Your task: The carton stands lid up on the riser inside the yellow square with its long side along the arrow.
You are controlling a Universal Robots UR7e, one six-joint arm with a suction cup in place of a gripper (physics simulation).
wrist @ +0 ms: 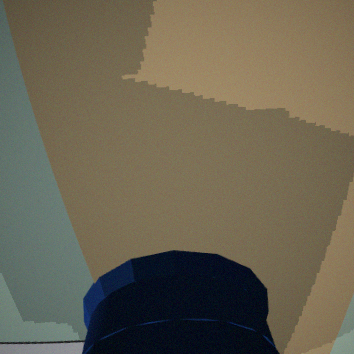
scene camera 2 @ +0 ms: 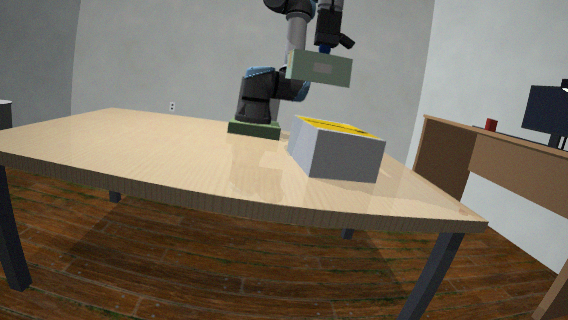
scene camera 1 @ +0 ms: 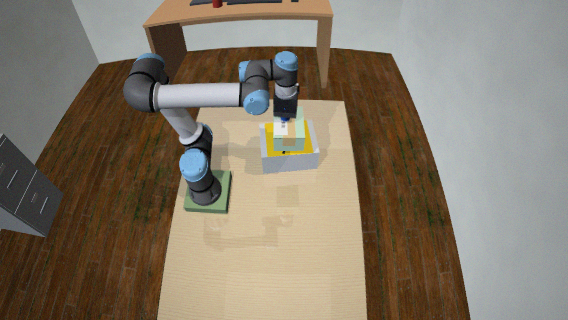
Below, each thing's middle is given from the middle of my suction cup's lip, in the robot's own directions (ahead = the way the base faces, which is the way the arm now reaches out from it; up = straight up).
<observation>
Now: the pale green carton (scene camera 2: 304, 65) 10 mm ahead of my suction cup, 10 mm to the right of it and 50 mm below it. From my suction cup the other things lie so: grey riser (scene camera 2: 324, 149) (20 mm ahead, 70 mm to the left, 270 mm below).
</observation>
